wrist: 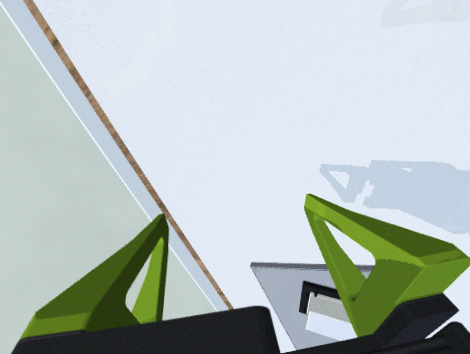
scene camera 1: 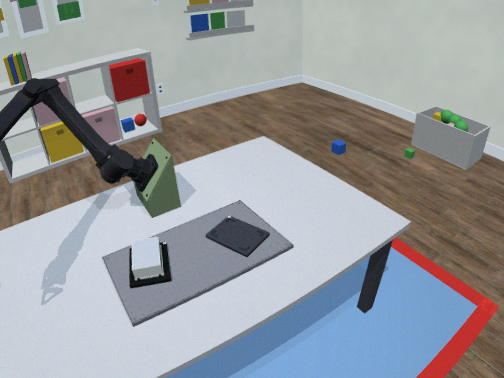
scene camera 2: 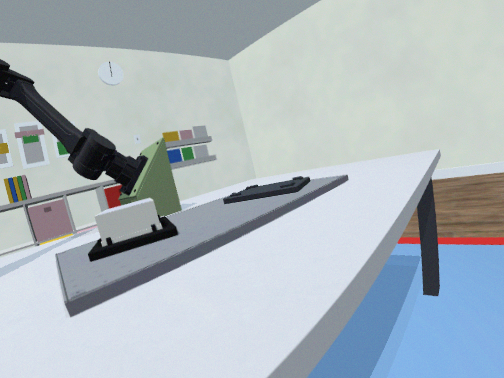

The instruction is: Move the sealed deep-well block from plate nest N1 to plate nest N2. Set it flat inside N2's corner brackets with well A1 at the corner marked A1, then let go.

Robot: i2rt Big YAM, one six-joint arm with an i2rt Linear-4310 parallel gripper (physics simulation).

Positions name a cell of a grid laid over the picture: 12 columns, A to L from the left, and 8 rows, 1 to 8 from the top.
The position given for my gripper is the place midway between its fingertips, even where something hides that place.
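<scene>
In the wrist view I see my gripper (G5) and a deep-well block (I8). Scene camera 1 shows the block (D6), while my gripper is out of frame in scene camera 1. The block is in scene camera 2 as well (C5), and in scene camera 2 my gripper is out of frame.
</scene>
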